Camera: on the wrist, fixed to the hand. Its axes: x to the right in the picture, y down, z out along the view.
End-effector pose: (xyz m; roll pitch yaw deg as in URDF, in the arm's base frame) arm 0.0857 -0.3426 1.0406 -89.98 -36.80 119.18
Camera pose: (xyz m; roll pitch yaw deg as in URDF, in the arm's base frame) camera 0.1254 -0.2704 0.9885 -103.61 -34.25 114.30
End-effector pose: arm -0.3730 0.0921 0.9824 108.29 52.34 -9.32
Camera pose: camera -0.2959 0.1251 1.0322 95.40 48.66 -4.69
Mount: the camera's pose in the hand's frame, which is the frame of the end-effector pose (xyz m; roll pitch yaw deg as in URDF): 0.0038 0.0679 -0.0699 -16.38 4.03 2.45
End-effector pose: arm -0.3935 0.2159 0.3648 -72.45 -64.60 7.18
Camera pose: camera -0.3092 0.1800 0.3314 -83.23 -60.90 0.79
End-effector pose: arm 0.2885 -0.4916 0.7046 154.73 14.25 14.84
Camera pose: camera 0.3221 -0.5154 0.7930 138.16 9.56 14.34
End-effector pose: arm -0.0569 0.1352 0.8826 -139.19 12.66 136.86
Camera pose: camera 0.0054 0.2098 0.8901 -156.60 11.17 132.29
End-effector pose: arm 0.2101 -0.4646 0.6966 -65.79 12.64 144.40
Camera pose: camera 0.2441 -0.4448 0.6074 -82.96 16.51 141.61
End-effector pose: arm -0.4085 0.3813 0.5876 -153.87 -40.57 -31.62
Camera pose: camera -0.4723 0.3129 0.6150 -166.72 -42.99 -37.05
